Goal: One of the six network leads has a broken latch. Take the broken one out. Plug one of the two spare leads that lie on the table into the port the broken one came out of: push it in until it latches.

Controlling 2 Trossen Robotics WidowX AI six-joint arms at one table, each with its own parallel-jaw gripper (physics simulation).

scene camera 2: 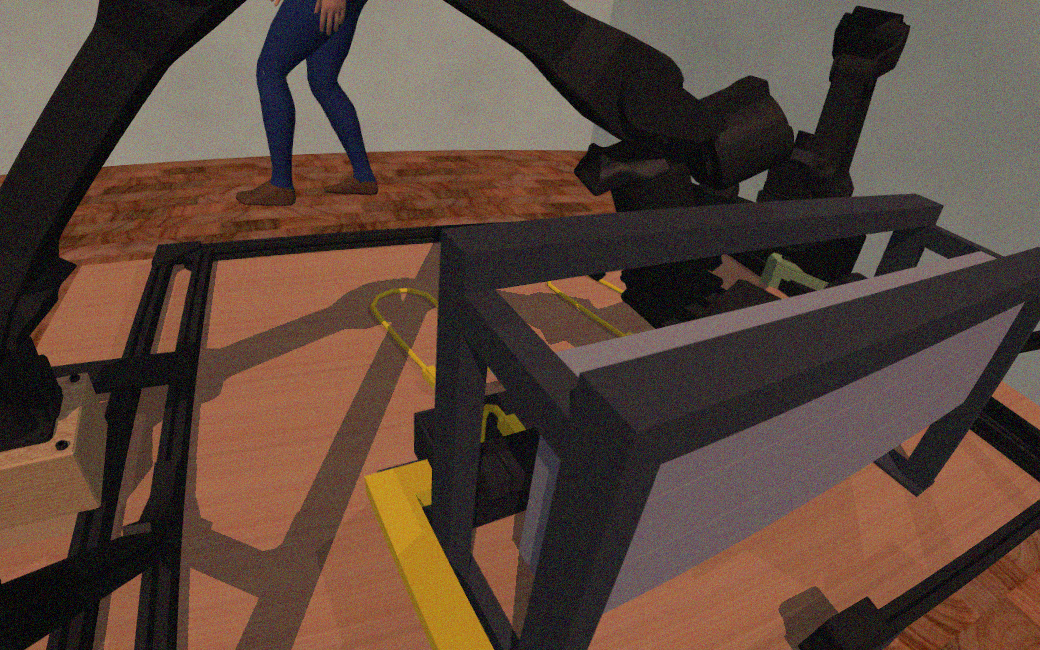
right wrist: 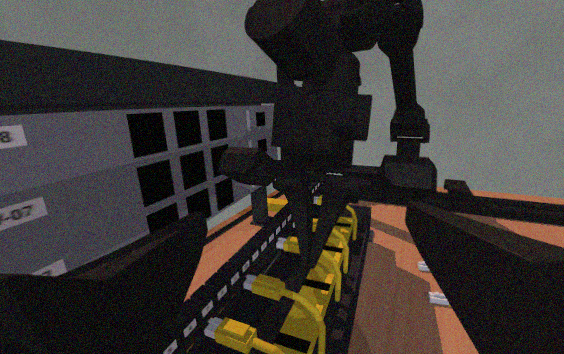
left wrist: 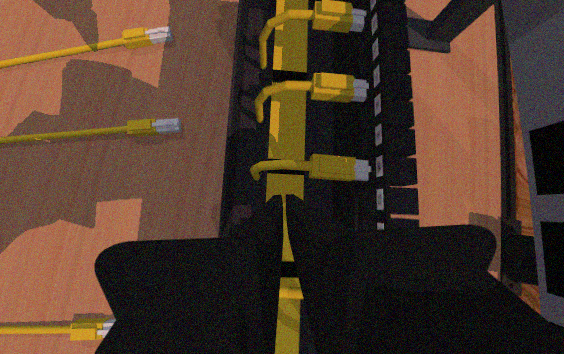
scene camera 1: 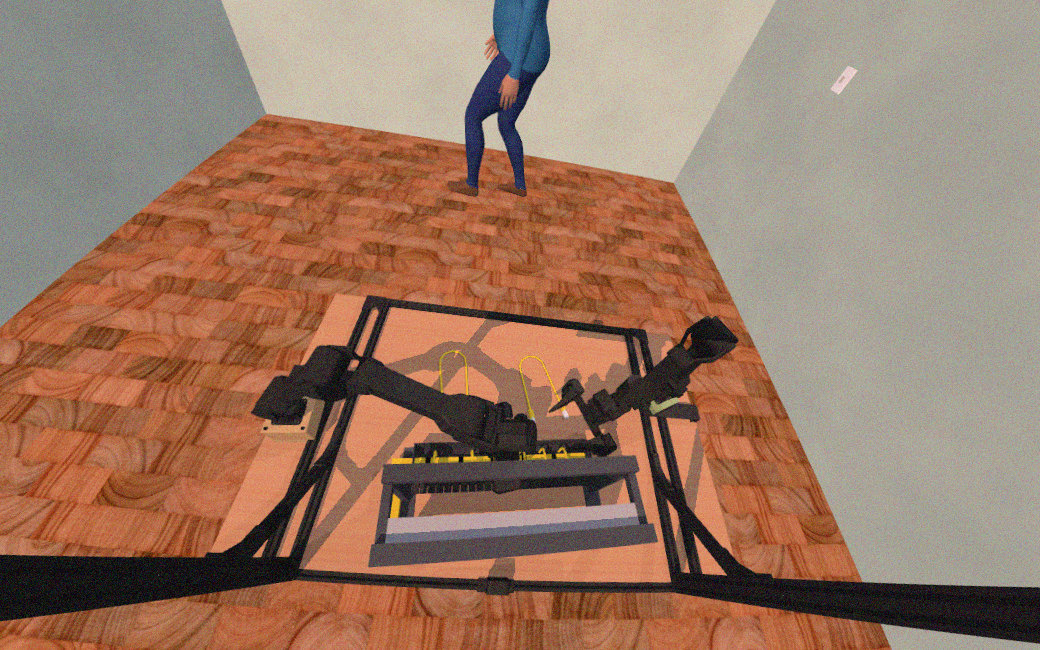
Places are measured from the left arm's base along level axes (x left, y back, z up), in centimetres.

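Where they show: left gripper, fingertip midpoint: (right wrist: 308, 267) (left wrist: 283, 203) (scene camera 1: 515, 453); right gripper, fingertip midpoint: (right wrist: 305, 216) (scene camera 1: 558, 429); left arm's base, origin of the base link: (scene camera 2: 13, 421) (scene camera 1: 290, 411); right arm's base, origin of the base link: (scene camera 1: 658, 392).
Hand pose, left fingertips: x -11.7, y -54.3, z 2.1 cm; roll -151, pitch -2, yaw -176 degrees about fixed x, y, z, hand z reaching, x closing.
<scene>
Each offset is from my left fingertips to the centre of the thing. "*": to the spot under its first point.
A black patch panel (left wrist: 396, 116) (right wrist: 221, 291) carries a row of yellow network leads. Three plugged leads @(* dx -3.2, dy -12.5, dz -0.8 cm) (left wrist: 335, 15) @(dx -4.1, dy -7.5, dz -0.6 cm) (left wrist: 337, 86) @(dx -4.0, dy -2.2, dz -0.6 cm) (left wrist: 335, 168) show in the left wrist view. More leads @(* dx -2.6, dy -2.6, dz -0.8 cm) (right wrist: 270, 286) (right wrist: 233, 331) show in the right wrist view. My left gripper (left wrist: 283, 203) (right wrist: 308, 267) (scene camera 1: 518, 433) is shut, with its fingers down over the yellow cable strip in the row of leads; nothing shows between the fingers, and they hide what lies under them. Two spare leads (left wrist: 148, 35) (left wrist: 155, 126) lie on the table. My right gripper (scene camera 1: 567, 399) is open and empty, hanging behind the panel.
A dark rack frame (scene camera 1: 505, 471) (scene camera 2: 647, 239) with a grey front panel @(dx -7.9, dy +2.3, dz +3.2 cm) (right wrist: 169, 159) stands in front of the patch panel. A black frame (scene camera 1: 505, 316) borders the table. A person (scene camera 1: 511, 84) (scene camera 2: 305, 84) stands on the floor behind. A yellow bar @(* dx -5.2, dy +28.3, dz -5.9 cm) (scene camera 2: 408, 535) lies beside the rack.
</scene>
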